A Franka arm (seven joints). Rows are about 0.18 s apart.
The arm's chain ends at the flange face. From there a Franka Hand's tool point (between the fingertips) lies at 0.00 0.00 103.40 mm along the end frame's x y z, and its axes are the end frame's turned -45 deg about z.
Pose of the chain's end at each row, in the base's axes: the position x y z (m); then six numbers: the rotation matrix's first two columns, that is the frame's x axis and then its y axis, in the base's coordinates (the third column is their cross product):
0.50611 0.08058 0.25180 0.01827 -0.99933 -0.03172 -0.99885 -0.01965 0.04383
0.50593 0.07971 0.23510 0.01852 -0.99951 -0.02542 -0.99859 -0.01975 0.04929
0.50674 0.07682 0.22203 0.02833 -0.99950 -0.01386 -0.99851 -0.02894 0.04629
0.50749 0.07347 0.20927 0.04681 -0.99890 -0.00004 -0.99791 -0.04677 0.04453
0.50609 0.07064 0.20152 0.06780 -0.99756 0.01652 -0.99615 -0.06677 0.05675
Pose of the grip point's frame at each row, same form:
0.50152 0.08377 0.14855 0.71921 -0.69274 -0.05342 -0.69337 -0.72053 0.00856
0.50078 0.08224 0.13186 0.71921 -0.69279 -0.05283 -0.69301 -0.72073 0.01688
0.50191 0.07812 0.11875 0.72609 -0.68629 -0.04253 -0.68602 -0.72722 0.02293
0.50289 0.07326 0.10597 0.73873 -0.67326 -0.03152 -0.67253 -0.73940 0.03146
0.50035 0.06854 0.09830 0.75233 -0.65817 -0.02845 -0.65644 -0.75259 0.05181

